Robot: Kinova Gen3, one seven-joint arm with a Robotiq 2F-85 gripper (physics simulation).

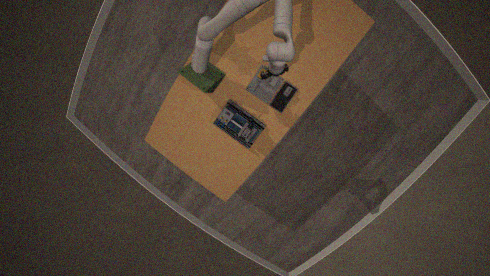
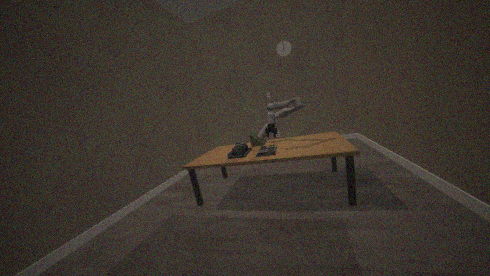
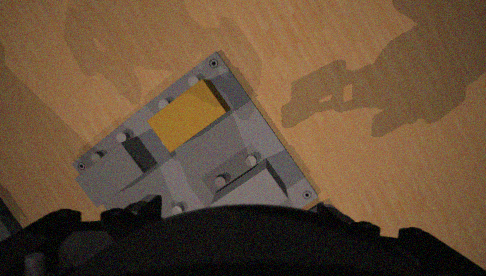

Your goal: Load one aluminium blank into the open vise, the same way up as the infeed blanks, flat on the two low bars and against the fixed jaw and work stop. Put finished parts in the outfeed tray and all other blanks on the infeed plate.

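Places are measured from the arm's base along level axes (x right, y back, z down), in metres.
Where they show: gripper, fingertip midpoint: (image 2: 271, 137); arm's base, origin of the base link: (image 1: 199, 67) (image 2: 260, 137).
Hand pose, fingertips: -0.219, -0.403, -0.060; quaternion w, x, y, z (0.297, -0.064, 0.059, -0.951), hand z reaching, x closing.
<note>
Each offset is from my fingertips to the top centre of the thing, as dx, dy, dz. "*": to the spot under its first point. Level surfaces: height alone.
The grey infeed plate (image 1: 263, 93) (image 2: 263, 153) (image 3: 258, 123) carries a yellow block {+0.021, +0.066, +0.091} (image 1: 261, 73) (image 3: 187, 113) near its far corner and two grey aluminium blanks {+0.111, +0.059, +0.091} (image 1: 253, 85) {+0.014, -0.024, +0.091} (image 1: 274, 81). My gripper (image 1: 271, 73) (image 2: 271, 134) (image 3: 239, 217) is open and empty. It hangs above the plate's far edge, beside the yellow block. The vise {+0.367, -0.014, +0.035} (image 1: 239, 124) (image 2: 239, 150) stands nearer the table's middle with its jaws apart.
A black outfeed tray {* +0.103, -0.131, +0.128} (image 1: 278, 103) lies next to the plate and holds one grey part {+0.006, -0.128, +0.094} (image 1: 287, 91). The arm's green base (image 1: 203, 76) (image 2: 256, 139) stands at the table's back. All rest on the wooden table {dz +0.135} (image 1: 189, 153) (image 2: 312, 148) (image 3: 324, 41).
</note>
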